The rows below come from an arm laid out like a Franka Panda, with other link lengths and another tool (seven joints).
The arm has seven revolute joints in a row. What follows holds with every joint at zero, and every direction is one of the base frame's.
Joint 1 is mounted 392.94 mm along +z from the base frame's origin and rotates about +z.
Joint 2 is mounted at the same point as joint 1 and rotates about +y.
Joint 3 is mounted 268.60 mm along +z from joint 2 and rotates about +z.
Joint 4 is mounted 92.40 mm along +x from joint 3 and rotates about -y.
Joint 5 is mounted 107.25 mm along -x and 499.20 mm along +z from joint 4 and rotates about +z.
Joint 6 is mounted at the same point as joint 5 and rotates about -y.
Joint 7 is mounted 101.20 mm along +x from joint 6 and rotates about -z.
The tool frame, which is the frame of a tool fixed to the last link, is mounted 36.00 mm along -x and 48.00 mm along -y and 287.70 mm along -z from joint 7; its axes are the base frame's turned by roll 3.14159, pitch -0.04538 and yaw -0.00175 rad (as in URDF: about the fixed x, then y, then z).
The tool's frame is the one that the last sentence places.
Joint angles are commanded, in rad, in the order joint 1, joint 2, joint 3, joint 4, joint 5, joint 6, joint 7. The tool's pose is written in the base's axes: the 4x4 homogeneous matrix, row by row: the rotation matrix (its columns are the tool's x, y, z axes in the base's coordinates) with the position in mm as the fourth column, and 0 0 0 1 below. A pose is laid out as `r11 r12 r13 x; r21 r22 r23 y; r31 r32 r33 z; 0 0 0 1`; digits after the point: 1 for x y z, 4 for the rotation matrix.
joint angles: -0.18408, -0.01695, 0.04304, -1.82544, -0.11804, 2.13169, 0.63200
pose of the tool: 0.6821 -0.6510 0.3330 718.6; -0.6344 -0.7533 -0.1732 -145.8; 0.3636 -0.0931 -0.9269 394.4; 0 0 0 1
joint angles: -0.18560, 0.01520, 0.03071, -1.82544, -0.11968, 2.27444, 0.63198
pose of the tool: 0.6400 -0.6353 0.4322 752.4; -0.6275 -0.7568 -0.1833 -158.1; 0.4435 -0.1539 -0.8829 391.1; 0 0 0 1
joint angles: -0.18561, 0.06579, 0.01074, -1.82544, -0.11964, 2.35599, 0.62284
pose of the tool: 0.6252 -0.6325 0.4572 768.1; -0.6265 -0.7561 -0.1894 -174.7; 0.4655 -0.1680 -0.8690 365.1; 0 0 0 1
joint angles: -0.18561, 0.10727, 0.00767, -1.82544, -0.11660, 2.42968, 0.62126
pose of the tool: 0.6134 -0.6227 0.4858 783.4; -0.6229 -0.7596 -0.1872 -177.4; 0.4856 -0.1877 -0.8538 344.7; 0 0 0 1
